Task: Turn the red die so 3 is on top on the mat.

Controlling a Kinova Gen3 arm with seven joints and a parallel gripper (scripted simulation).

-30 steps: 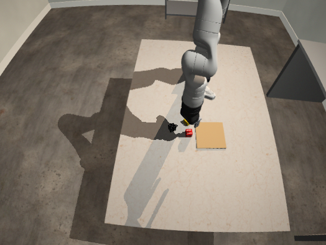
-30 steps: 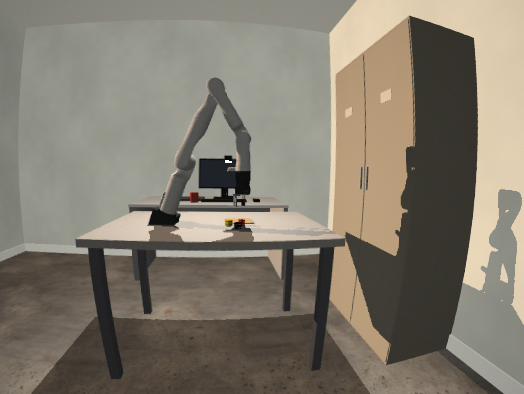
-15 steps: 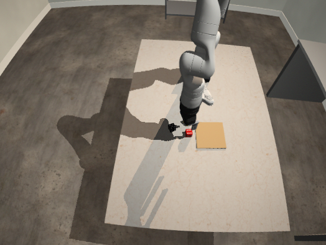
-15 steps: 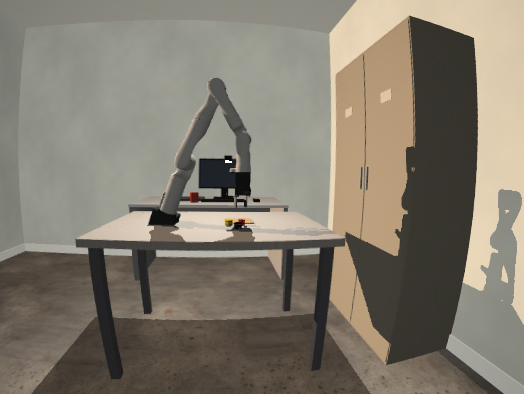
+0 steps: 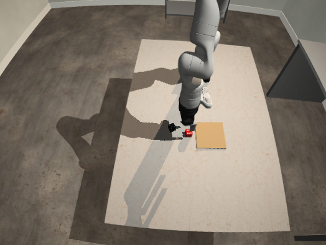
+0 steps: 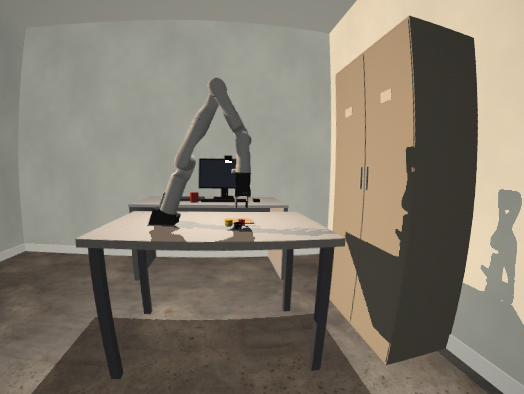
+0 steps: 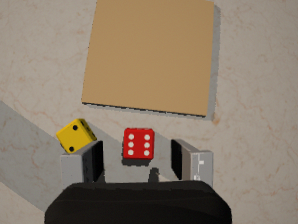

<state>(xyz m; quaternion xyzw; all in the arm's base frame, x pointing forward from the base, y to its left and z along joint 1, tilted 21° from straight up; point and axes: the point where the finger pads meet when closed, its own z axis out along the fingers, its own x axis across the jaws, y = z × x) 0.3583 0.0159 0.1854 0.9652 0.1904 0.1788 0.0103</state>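
My hand is 9 cm above the red die. From my hand the other things lie so: tan mat (11 cm below, 10 cm to the left, 2 cm behind); black die (9 cm below, 8 cm to the right, 1 cm behind); yellow die (9 cm below, 6 cm behind, 2 cm to the right).
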